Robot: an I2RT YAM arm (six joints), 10 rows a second.
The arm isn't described. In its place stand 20 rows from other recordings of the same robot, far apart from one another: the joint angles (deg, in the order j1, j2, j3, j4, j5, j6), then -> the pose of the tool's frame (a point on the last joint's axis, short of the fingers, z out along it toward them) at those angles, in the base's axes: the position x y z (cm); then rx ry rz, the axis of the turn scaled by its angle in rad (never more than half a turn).
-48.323, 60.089, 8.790, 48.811, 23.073, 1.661 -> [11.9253, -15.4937, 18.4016, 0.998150, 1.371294, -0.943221]
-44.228, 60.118, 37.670, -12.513, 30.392, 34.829 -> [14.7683, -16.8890, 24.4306, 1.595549, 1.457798, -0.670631]
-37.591, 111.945, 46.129, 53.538, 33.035, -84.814 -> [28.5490, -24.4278, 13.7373, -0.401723, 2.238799, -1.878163]
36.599, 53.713, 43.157, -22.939, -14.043, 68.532 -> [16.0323, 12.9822, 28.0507, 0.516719, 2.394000, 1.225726]
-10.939, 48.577, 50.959, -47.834, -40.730, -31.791 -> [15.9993, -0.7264, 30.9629, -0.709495, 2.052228, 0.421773]
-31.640, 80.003, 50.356, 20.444, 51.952, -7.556 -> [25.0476, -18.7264, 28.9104, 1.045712, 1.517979, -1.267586]
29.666, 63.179, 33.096, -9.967, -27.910, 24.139 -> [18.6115, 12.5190, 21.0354, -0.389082, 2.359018, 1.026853]
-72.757, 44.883, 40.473, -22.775, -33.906, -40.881 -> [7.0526, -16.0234, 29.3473, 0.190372, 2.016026, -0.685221]
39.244, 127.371, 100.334, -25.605, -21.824, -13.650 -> [37.1651, 32.0676, 18.0294, -1.264702, 2.175067, 0.660014]
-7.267, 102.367, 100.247, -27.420, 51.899, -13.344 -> [40.0271, -7.9283, 37.4957, 0.457100, 2.013002, -1.157879]
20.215, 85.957, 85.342, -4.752, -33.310, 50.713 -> [32.1977, 13.9394, 42.4507, 0.000418, 1.855365, 1.381813]
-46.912, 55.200, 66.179, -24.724, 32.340, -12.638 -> [12.2386, -15.8717, 41.1118, 0.976150, 1.693600, -1.222619]
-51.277, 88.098, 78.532, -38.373, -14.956, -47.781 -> [21.6990, -25.5938, 31.5332, -0.048422, 2.431004, -0.503373]
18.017, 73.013, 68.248, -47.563, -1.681, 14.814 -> [24.5957, 8.1095, 31.8686, -0.082537, 2.503556, 0.276729]
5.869, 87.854, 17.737, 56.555, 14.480, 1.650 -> [25.4878, 1.7252, 14.1892, 0.113242, 1.798300, -0.134706]
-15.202, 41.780, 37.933, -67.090, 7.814, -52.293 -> [10.2270, -3.2805, 22.9548, -0.893428, 2.768005, -0.436457]
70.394, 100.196, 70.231, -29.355, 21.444, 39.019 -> [13.4272, 33.8168, 21.0803, -0.555246, 2.460997, 0.288480]
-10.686, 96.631, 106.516, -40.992, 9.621, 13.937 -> [36.7352, -7.5374, 42.0539, 0.546846, 2.036367, -0.143447]
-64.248, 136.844, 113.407, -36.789, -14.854, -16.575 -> [23.2007, -45.9951, 15.7579, 0.959412, 2.392428, -0.188260]
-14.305, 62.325, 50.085, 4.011, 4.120, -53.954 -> [24.9285, -6.6204, 33.8319, -0.559756, 1.718587, -0.931353]
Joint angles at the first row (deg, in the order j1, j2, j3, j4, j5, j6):
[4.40 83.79 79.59 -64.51 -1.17 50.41]
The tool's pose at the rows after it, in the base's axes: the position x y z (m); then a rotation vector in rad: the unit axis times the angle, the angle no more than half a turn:
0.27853 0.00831 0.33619 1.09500 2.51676 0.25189
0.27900 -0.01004 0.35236 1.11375 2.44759 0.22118
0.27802 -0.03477 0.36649 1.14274 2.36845 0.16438
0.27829 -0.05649 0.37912 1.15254 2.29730 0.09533
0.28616 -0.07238 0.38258 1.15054 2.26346 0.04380
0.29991 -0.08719 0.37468 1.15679 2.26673 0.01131
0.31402 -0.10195 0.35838 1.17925 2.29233 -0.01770
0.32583 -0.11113 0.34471 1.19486 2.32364 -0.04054
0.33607 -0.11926 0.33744 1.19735 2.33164 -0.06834
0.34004 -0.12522 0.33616 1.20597 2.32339 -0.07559
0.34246 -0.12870 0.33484 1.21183 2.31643 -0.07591
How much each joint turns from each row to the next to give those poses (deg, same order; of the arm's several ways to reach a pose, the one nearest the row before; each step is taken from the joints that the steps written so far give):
[-2.68 -0.66 3.63 -1.16 1.22 -1.68]
[-3.63 -0.02 3.28 -0.68 1.12 -1.99]
[-4.88 0.07 2.84 -0.04 1.53 -2.73]
[-4.11 0.61 2.91 0.55 1.92 -2.97]
[-2.60 2.01 2.25 1.26 1.18 -2.43]
[-2.03 3.17 1.18 1.60 0.18 -1.88]
[-1.81 3.50 0.11 1.46 0.00 -1.33]
[-0.86 3.14 0.63 0.46 0.19 -0.81]
[-0.65 2.62 1.38 0.68 0.73 -0.88]
[-0.68 1.16 1.00 0.35 0.10 -0.21]
[-0.39 0.64 0.40 0.46 -0.06 -0.03]

